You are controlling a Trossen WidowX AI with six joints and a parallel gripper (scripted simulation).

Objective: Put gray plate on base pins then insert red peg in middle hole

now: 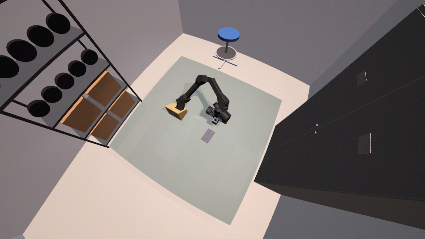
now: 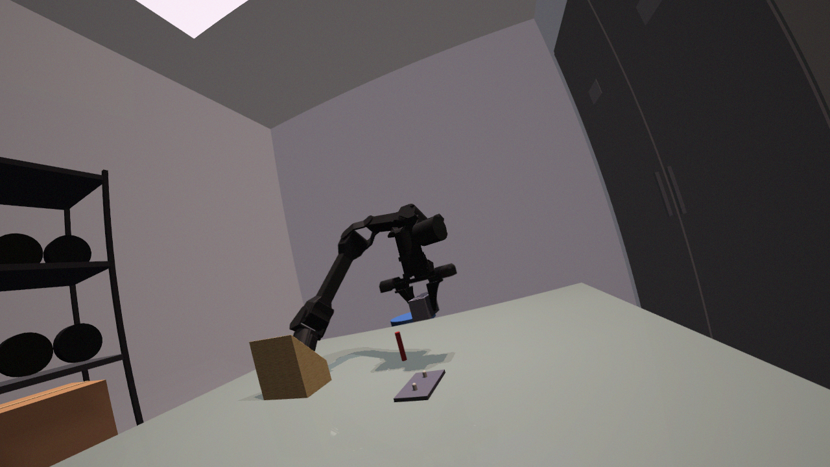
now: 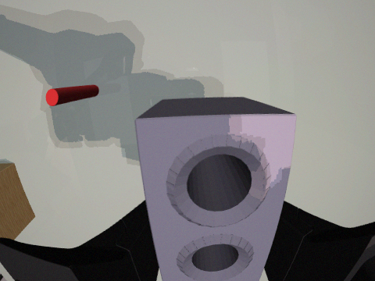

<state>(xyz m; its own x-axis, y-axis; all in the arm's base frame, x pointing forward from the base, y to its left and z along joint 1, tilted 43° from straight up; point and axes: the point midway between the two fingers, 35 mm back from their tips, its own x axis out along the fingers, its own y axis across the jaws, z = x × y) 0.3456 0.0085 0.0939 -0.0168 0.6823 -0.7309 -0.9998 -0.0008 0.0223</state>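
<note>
Now: the red peg 11 cm behind my gripper tip, 9 cm below it and 6 cm to the left of it. Round my gripper tip: gray plate (3 cm above).
</note>
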